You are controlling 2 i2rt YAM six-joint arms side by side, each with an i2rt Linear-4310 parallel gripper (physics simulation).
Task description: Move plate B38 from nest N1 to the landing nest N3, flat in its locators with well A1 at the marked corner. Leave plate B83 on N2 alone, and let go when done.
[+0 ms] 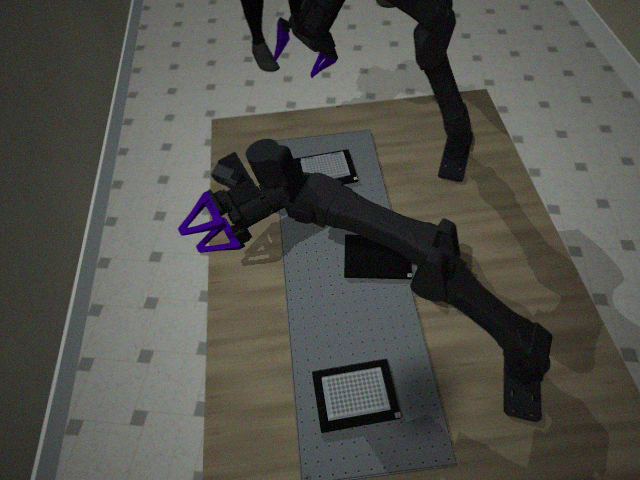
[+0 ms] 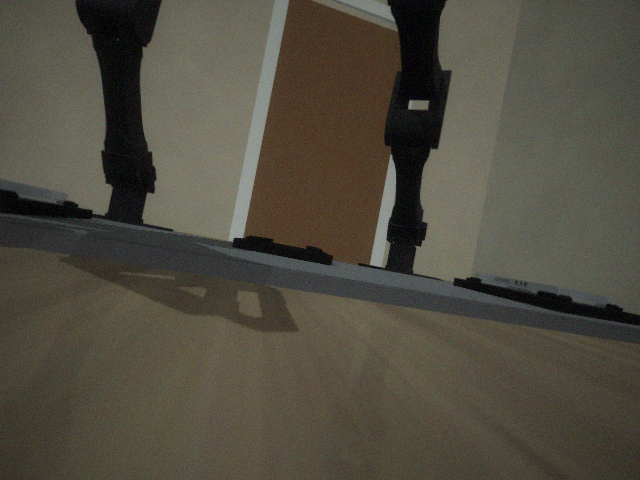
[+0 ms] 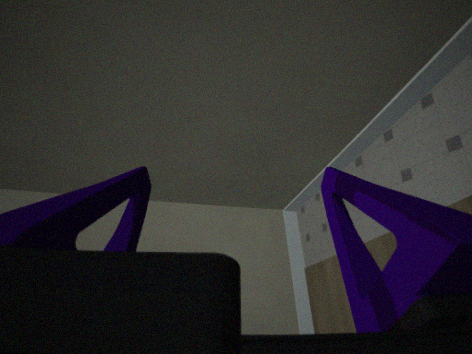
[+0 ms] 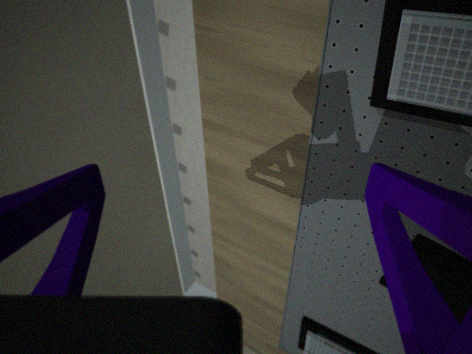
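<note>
A pale well plate [image 1: 356, 393] [image 2: 550, 292] [image 4: 325, 345] sits in the black nest at the near end of the board; its blurred label looks like B38. Another plate [image 1: 326, 165] [image 2: 41, 192] [image 4: 440, 62] sits in the far nest, its label unreadable. The middle black nest [image 1: 374, 260] [image 2: 281, 250] [image 4: 442, 272] holds no plate and has a pale corner mark. My left gripper [image 1: 189, 240] [image 3: 236, 176] is open and empty, raised past the board's left edge. My right gripper [image 1: 293, 68] [image 4: 235, 178] is open and empty, beyond the table's far edge.
A grey perforated board [image 1: 356, 320] [image 2: 351, 291] [image 4: 325, 250] carries the nests on the wooden table [image 1: 248, 361] [image 2: 310, 403] [image 4: 240, 100]. My left arm [image 1: 382, 222] crosses above the board, partly hiding the far and middle nests.
</note>
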